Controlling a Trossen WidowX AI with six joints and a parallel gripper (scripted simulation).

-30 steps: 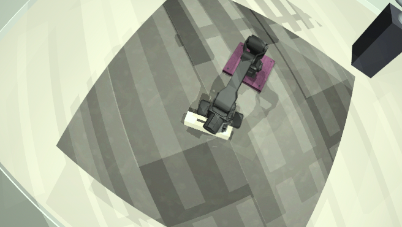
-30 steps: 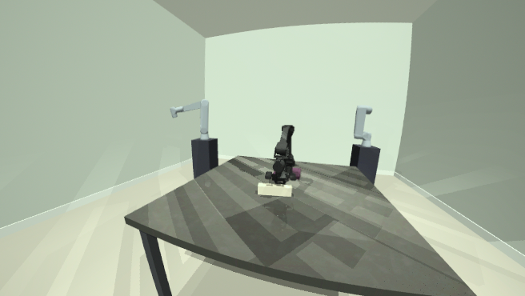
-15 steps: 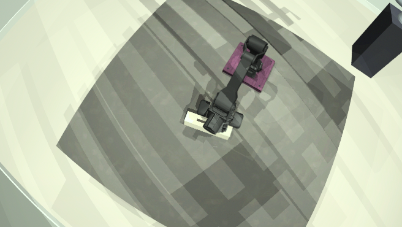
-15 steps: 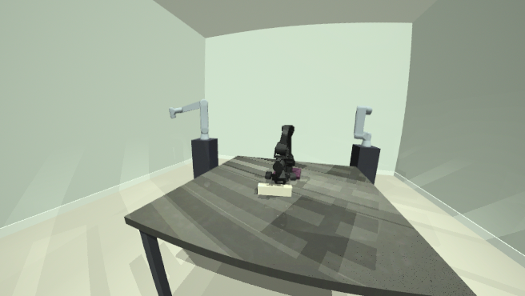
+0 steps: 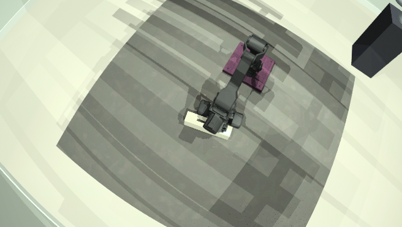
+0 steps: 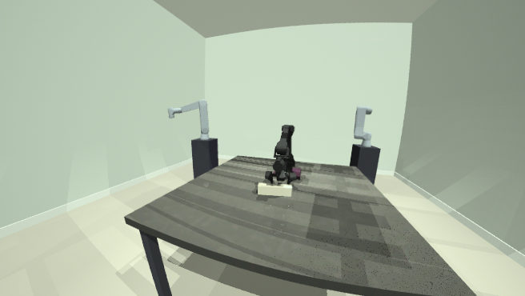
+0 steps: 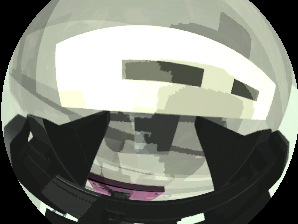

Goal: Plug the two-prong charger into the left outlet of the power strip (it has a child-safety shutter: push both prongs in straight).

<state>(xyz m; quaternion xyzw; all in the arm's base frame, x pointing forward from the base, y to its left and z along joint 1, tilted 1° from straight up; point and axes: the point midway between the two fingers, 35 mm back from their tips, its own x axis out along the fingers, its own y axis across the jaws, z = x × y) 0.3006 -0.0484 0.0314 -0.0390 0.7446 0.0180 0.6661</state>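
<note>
Right now my gripper tip is 20 mm short of the dark charger and 10 mm below it.
</note>
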